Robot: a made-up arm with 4 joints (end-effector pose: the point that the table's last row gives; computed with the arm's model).
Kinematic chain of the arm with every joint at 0, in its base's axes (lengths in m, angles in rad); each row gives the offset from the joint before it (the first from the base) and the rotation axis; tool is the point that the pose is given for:
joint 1: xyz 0 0 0.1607 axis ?
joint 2: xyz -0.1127 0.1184 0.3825 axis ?
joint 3: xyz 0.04 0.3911 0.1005 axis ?
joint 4: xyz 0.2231 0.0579 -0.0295 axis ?
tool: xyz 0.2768 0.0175 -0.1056
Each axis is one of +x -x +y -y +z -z.
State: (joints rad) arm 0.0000 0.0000 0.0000 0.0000
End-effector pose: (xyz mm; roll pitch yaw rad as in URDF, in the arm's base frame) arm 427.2 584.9 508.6 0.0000 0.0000 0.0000
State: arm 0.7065 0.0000 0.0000 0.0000
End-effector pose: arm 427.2 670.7 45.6 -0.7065 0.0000 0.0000
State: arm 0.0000 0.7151 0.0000 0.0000
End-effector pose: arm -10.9 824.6 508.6 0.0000 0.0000 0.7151
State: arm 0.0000 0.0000 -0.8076 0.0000
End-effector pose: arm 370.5 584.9 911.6 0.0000 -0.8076 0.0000
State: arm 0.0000 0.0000 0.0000 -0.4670
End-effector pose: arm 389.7 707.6 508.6 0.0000 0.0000 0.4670
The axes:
joint 1: -x
joint 2: +z
joint 3: +y
joint 4: -z

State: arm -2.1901 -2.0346 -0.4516 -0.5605
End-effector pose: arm 209.0 -102.9 -654.6 2.4352 1.2987 1.0466
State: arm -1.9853 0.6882 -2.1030 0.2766
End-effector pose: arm -433.4 -1039.5 96.5 2.1020 0.9453 -1.9260
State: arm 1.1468 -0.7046 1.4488 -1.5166
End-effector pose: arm 306.5 520.0 -389.4 0.4387 0.7918 0.3825
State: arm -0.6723 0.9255 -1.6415 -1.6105
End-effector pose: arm -595.0 106.7 1123.3 -2.1989 -0.3519 2.5841
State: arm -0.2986 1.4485 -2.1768 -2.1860
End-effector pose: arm -757.7 130.9 829.1 -2.5505 0.3343 2.5246
